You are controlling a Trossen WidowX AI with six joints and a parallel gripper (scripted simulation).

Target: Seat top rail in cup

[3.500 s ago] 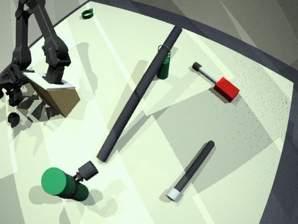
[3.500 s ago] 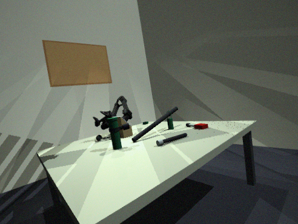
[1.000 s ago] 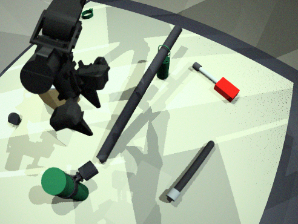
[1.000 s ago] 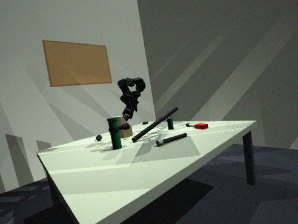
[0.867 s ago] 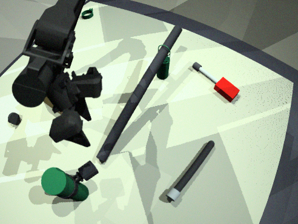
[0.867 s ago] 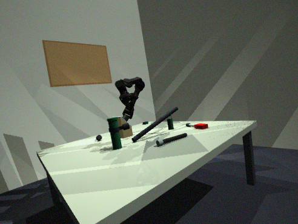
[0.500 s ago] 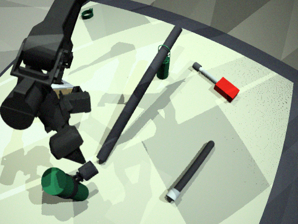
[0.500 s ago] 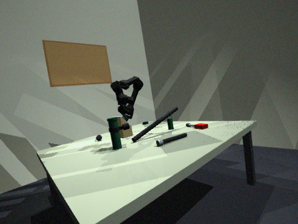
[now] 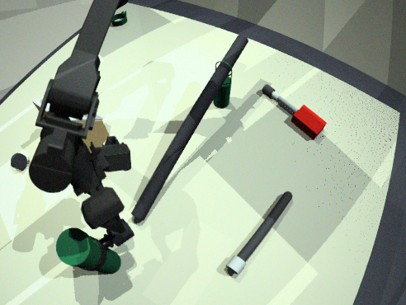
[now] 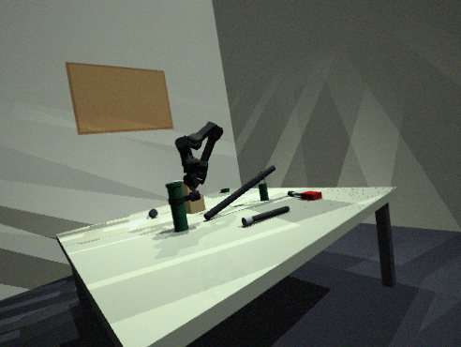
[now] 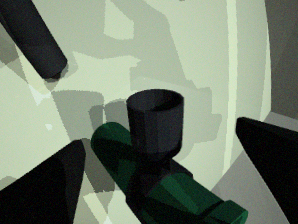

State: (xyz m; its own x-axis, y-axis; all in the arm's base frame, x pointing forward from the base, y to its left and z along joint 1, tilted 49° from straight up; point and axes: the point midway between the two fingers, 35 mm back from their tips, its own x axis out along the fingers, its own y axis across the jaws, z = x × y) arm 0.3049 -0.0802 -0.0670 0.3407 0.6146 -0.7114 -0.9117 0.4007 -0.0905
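My gripper tip is 10 mm short of the rail-end cup, 30 mm to the left of it and 30 mm above it.
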